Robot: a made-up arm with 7 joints.
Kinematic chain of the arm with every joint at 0, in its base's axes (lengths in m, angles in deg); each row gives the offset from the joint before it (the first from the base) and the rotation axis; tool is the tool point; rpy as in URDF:
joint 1: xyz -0.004 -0.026 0.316 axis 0 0.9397 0.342
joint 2: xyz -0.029 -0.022 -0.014 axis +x
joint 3: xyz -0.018 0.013 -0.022 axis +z
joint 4: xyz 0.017 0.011 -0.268 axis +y
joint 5: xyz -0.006 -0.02 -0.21 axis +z
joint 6: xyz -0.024 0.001 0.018 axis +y
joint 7: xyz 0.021 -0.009 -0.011 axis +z
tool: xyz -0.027 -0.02 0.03 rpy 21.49 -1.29 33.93
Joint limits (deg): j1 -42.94..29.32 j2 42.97..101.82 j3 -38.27..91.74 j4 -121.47..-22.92 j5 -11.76..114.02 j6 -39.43..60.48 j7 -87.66..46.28
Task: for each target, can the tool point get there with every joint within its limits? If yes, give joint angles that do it. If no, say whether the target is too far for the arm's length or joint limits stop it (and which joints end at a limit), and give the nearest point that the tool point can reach.
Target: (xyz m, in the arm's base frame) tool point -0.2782 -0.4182 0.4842
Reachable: no: joint limits stop it (at a limit: joint 2, joint 3, joint 4, joint 6, joint 7) | nearest point -0.1128 0.0812 0.4784 | short by 0.526 m
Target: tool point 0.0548 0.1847 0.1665
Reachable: yes | joints 22.55 56.44 20.12 -108.90 43.99 39.89 -9.73
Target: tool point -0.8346 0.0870 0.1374
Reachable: no: too far | nearest point -0.2594 0.2046 -0.0040 | short by 0.604 m
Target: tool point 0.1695 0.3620 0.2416
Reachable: yes | joints -35.95 81.39 -26.40 -31.42 74.30 30.53 -60.13
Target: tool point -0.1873 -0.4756 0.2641
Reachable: no: joint limits stop it (at a limit: joint 1, joint 2, joint 3, joint 4, joint 6) | nearest point -0.0651 -0.0204 0.0959 | short by 0.500 m
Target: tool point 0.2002 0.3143 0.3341
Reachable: yes | joints -37.23 75.32 21.60 -49.03 58.94 52.91 -17.97
